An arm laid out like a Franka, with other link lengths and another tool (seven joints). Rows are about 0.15 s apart.
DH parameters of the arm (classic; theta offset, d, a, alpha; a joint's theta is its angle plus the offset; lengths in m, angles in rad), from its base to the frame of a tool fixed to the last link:
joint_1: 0 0.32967 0 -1.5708
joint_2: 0 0 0 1.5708
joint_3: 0 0.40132 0.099 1.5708
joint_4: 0 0 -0.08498 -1.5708
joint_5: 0 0.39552 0 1.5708
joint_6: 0 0 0.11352 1.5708
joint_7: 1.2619 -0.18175 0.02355 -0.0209
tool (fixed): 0 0.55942 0 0
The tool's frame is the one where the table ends.
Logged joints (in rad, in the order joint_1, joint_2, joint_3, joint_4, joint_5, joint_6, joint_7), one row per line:
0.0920, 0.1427, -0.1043, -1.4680, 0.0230, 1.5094, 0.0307
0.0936, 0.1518, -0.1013, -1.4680, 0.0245, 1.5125, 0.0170
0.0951, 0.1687, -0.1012, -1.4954, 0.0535, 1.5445, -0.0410
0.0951, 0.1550, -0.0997, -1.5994, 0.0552, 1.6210, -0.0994
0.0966, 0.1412, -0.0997, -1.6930, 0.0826, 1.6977, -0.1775
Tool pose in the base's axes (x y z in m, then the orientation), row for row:
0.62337, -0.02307, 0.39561, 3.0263, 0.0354, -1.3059
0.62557, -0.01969, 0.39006, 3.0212, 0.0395, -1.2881
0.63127, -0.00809, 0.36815, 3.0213, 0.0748, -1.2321
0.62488, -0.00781, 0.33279, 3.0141, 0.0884, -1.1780
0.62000, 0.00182, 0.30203, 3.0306, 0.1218, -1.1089
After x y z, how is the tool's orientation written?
As angles about the fixed x, y, z axes (roll, pitch, yaw), in radians.
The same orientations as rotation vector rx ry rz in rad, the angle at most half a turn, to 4 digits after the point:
2.4387, -1.8613, -0.1507
2.4531, -1.8374, -0.1593
2.5179, -1.7741, -0.2012
2.5631, -1.7020, -0.2223
2.6422, -1.6238, -0.2515

